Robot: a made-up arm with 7 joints.
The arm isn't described. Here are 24 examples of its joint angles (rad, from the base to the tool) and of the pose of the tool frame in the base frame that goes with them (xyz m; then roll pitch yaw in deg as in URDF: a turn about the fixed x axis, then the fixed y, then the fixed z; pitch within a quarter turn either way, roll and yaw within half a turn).
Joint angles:
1: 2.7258 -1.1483 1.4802 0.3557 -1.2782 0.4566 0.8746
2: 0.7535 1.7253 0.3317 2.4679 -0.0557 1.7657 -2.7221
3: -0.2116 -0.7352 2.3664 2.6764 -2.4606 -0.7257 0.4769
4: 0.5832 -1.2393 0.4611 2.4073 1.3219 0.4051 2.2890
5: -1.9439 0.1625 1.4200 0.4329 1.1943 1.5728 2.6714
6: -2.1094 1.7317 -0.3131 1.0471 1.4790 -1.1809 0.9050
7: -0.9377 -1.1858 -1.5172 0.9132 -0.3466 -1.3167 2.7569
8: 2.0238 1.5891 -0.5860 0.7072 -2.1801 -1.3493 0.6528
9: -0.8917 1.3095 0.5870 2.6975 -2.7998 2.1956 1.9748
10: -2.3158 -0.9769 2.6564 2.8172 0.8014 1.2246 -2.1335
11: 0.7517 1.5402 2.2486 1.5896 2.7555 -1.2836 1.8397
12: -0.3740 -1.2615 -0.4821 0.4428 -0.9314 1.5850 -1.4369
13: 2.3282 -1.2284 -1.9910 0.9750 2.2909 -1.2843 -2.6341
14: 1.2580 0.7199 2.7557 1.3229 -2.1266 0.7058 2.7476
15: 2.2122 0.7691 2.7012 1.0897 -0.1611 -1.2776 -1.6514
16: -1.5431 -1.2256 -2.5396 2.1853 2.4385 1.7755 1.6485
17: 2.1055 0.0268 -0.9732 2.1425 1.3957 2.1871 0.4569
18: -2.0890 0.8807 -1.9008 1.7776 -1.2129 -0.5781 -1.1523
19: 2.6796 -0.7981 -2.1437 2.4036 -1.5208 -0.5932 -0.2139
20: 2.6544 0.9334 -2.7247 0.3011 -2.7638 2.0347 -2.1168
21: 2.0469 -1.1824 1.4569 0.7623 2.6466 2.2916 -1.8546
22: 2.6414 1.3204 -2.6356 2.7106 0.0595 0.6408 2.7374
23: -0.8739 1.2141 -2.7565 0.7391 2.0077 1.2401 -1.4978
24: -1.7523 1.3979 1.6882 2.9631 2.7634 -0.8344 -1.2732
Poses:
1: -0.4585 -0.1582 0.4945 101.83 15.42 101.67
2: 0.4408 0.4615 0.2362 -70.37 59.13 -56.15
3: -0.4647 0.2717 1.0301 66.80 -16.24 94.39
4: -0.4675 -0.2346 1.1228 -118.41 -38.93 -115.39
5: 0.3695 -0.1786 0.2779 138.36 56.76 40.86
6: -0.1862 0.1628 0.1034 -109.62 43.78 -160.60
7: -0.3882 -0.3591 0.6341 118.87 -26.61 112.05
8: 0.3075 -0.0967 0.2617 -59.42 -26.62 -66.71
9: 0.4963 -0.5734 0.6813 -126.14 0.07 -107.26
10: 0.4982 0.3910 0.9656 50.70 37.62 -23.09
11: -0.1269 0.5091 0.8880 -174.28 71.92 -161.19
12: 0.3173 -0.3451 0.8002 21.64 5.12 -156.52
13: 0.3131 0.2852 0.3148 0.88 -11.65 177.91
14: -0.3288 -0.2412 1.0788 -110.27 -21.35 -104.24
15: -0.0275 -0.4250 1.0346 -177.71 -15.92 -138.85
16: -0.1645 0.6515 0.5136 167.40 -19.15 73.57
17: 0.1599 0.3495 1.1671 -48.33 -15.57 -126.28
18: -0.5414 0.0433 1.0062 39.68 -63.03 141.79
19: 0.6437 -0.0165 0.9584 145.01 17.00 -1.62
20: 0.4397 -0.1203 0.6787 175.33 -26.20 70.28
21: -0.4809 -0.0789 0.6296 -128.73 52.34 -22.94
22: -0.6062 0.3621 0.9177 -145.08 -15.13 159.76
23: -0.2944 0.1201 0.9857 -150.21 52.40 -116.31
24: -0.0541 -0.7511 0.6869 47.64 -50.12 -85.22
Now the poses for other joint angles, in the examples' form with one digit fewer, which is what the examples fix.
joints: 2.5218 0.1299 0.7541 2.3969 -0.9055 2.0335 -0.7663
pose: -0.342 0.053 1.182 46.9 31.5 12.8
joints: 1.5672 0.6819 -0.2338 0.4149 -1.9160 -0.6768 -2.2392
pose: 0.067 0.088 0.133 45.6 30.5 121.9
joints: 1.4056 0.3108 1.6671 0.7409 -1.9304 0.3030 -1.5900
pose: -0.502 0.016 0.431 15.3 -21.5 154.0
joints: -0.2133 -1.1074 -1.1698 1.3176 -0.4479 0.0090 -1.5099
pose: -0.111 -0.570 0.877 146.5 45.3 -110.9
